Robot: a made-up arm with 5 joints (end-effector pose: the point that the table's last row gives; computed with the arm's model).
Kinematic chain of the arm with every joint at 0, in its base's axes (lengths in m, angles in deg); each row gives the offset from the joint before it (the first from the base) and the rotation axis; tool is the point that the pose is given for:
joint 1: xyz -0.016 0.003 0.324 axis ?
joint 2: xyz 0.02 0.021 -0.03 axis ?
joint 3: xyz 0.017 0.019 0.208 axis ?
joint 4: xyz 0.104 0 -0.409 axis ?
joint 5: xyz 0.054 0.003 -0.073 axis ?
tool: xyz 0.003 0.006 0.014
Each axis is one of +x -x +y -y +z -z.
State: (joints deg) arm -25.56 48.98 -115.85 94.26 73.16
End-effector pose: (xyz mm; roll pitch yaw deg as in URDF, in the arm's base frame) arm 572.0 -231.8 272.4 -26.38 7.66 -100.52
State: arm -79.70 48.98 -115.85 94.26 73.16
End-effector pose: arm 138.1 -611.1 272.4 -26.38 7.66 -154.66
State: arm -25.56 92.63 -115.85 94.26 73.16
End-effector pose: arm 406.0 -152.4 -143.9 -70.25 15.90 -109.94
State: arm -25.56 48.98 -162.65 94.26 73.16
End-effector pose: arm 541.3 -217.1 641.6 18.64 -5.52 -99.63
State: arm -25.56 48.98 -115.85 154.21 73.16
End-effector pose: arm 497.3 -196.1 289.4 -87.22 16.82 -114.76
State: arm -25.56 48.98 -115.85 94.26 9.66
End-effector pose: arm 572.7 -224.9 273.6 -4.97 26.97 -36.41
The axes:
joint 1: +z
joint 2: +y
joint 3: +y
joint 4: +y
joint 5: -z

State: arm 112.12 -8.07 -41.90 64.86 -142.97
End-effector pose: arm -210.8 376.0 249.5 9.10 -11.84 -105.86
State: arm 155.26 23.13 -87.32 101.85 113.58
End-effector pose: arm -523.1 195.0 311.8 -35.27 -14.15 46.20
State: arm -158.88 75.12 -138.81 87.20 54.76
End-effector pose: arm -625.3 -279.5 164.6 -19.56 13.31 144.06
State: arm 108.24 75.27 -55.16 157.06 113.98
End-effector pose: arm -89.9 106.5 -33.3 -177.41 -1.15 42.19
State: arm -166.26 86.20 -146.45 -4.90 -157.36
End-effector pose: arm -696.0 -203.0 197.8 -39.73 56.88 -31.04
